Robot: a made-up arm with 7 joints.
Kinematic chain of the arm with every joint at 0, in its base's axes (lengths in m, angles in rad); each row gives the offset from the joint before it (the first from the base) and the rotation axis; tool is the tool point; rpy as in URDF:
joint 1: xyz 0 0 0.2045 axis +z
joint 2: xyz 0 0 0 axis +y
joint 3: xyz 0 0 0.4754 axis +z
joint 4: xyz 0.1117 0 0 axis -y
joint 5: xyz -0.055 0 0.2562 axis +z
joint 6: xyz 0 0 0 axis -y
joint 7: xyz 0.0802 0 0 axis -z
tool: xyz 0 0 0 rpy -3.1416 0 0
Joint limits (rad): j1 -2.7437..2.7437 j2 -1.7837..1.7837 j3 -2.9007..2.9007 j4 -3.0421..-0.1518 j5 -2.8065..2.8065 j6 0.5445..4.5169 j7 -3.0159..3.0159
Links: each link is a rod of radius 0.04 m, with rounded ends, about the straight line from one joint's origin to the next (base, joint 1, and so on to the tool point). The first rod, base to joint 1, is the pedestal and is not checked.
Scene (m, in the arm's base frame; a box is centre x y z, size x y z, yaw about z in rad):
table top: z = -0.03
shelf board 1: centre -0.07 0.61 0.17 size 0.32 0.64 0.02 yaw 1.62
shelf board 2: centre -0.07 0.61 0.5 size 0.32 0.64 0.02 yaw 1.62
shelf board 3: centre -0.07 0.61 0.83 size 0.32 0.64 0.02 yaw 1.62
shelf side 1: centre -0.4 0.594 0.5 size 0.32 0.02 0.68 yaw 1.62
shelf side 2: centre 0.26 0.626 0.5 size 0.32 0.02 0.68 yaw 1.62
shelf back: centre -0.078 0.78 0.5 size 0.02 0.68 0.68 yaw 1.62
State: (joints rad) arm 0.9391 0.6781 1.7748 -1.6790 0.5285 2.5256 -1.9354
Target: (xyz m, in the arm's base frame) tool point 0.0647 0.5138 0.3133
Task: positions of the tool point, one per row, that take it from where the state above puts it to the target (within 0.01 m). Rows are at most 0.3 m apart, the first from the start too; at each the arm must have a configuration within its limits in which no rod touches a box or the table.
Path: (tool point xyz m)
1: -0.2892 0.3734 0.6477
2: -0.3631 0.2313 0.6028
3: -0.3787 0.0925 0.5424
4: -0.3418 -0.0229 0.4764
5: -0.3178 0.2275 0.4654
6: -0.1618 0.4281 0.4009
7: 0.0668 0.5111 0.2920
8: 0.0638 0.5136 0.3015
9: 0.0647 0.5138 0.3133

